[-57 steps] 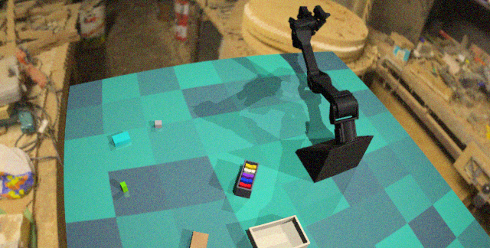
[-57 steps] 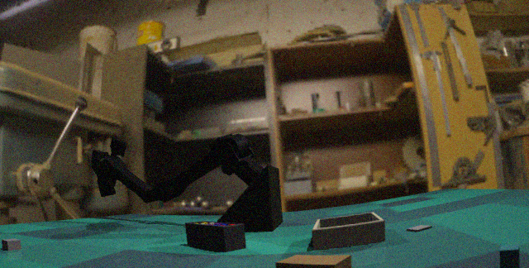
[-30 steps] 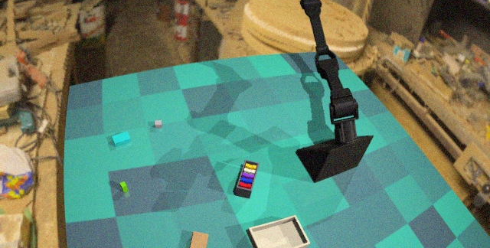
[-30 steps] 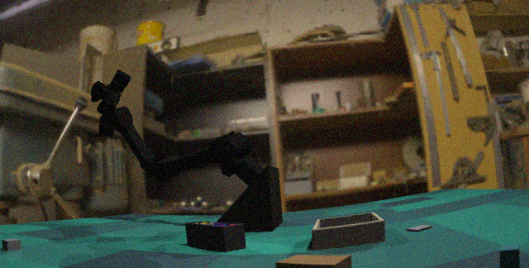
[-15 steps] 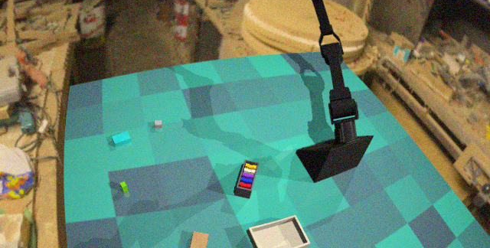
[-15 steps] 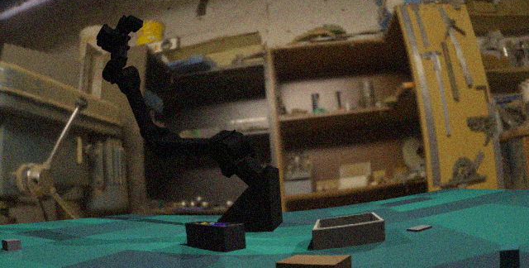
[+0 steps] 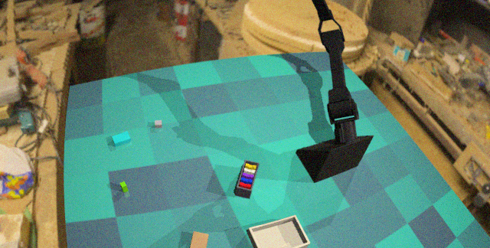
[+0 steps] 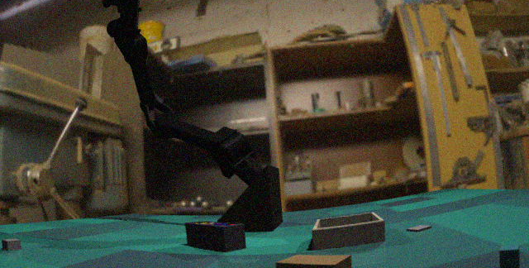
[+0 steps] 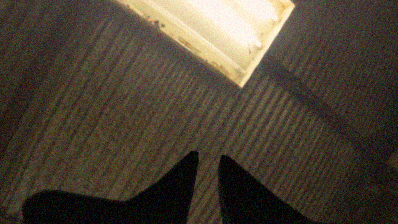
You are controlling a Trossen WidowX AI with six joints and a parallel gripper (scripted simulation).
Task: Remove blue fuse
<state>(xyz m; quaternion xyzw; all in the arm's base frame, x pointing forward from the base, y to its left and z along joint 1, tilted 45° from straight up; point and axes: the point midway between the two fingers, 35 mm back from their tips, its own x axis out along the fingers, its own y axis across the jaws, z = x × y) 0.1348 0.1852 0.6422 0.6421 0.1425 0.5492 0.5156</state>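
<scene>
The blue fuse is 710 mm below my gripper tip, 290 mm to the left of it and 160 mm ahead of it. Round my gripper tip: tray (730 mm below, 490 mm to the left, 150 mm ahead).
</scene>
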